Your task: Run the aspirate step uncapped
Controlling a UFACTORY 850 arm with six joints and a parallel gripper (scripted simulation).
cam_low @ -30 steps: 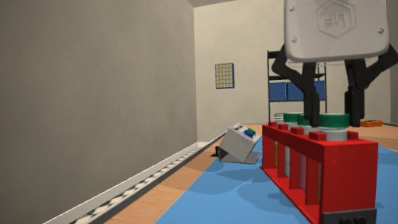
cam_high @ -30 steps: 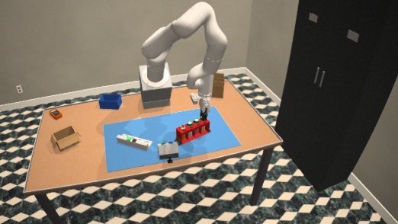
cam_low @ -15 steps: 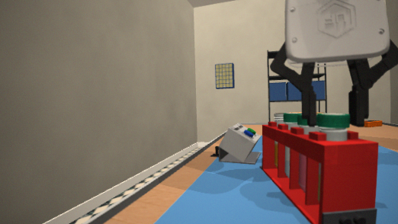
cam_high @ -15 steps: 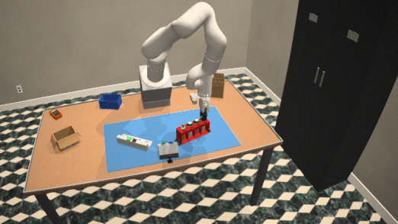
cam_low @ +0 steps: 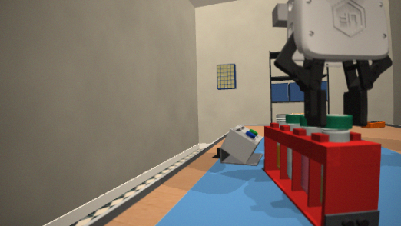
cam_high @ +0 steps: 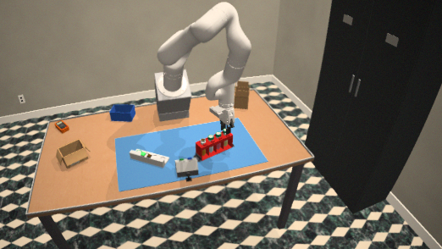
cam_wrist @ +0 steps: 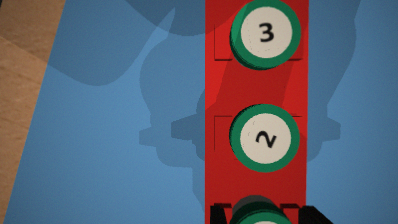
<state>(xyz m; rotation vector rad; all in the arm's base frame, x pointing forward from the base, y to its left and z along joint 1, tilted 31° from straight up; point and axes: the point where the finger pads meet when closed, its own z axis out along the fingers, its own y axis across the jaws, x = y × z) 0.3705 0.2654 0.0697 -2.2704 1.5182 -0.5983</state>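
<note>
The green cap is 10 mm below my hand. From my hand the other things lie so: green ready key: 140 mm ahead, 280 mm to the right, 60 mm below; then key housing: 160 mm ahead, 250 mm to the right, 80 mm below; then blue cycle key: 140 mm ahead, 230 mm to the right, 60 mm below.
</note>
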